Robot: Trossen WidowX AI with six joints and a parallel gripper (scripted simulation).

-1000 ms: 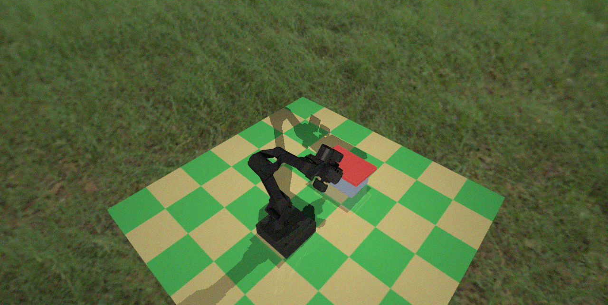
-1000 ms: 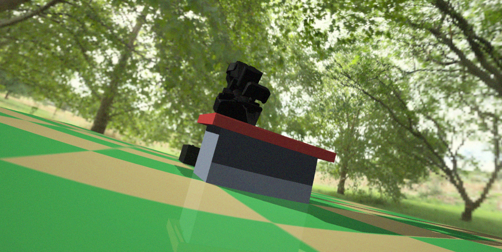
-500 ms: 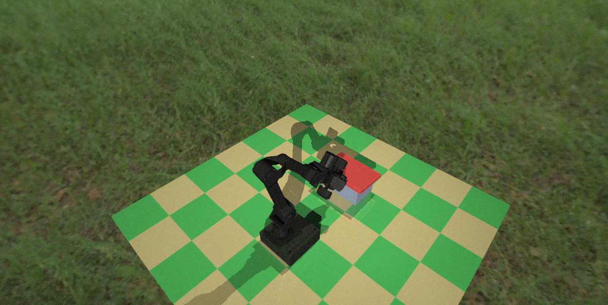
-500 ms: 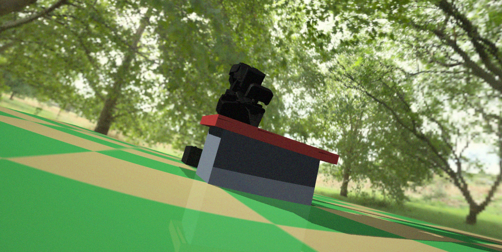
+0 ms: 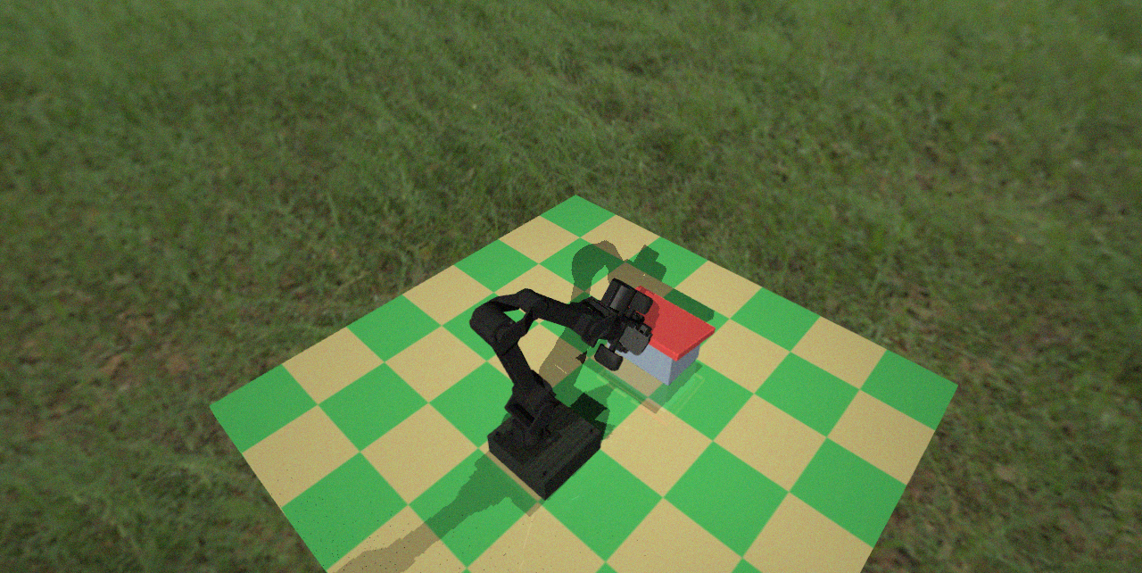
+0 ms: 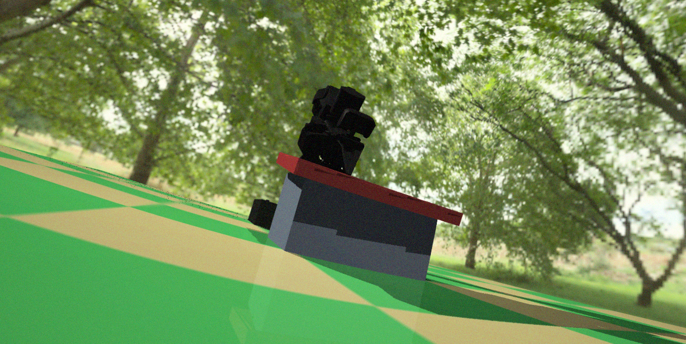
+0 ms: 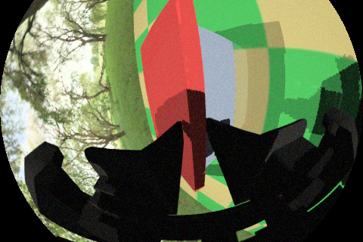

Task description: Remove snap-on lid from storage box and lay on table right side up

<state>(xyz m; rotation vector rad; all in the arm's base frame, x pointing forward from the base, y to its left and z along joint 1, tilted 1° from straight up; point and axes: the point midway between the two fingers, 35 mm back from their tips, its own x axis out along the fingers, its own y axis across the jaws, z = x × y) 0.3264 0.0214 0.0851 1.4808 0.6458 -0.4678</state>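
Now: gripper tip 8 cm short of the red lid, 1 cm to the right of it and 1 cm above it. The rest, counted from my gripper tip: grey-blue storage box: 7 cm below, 7 cm ahead, 1 cm to the left.
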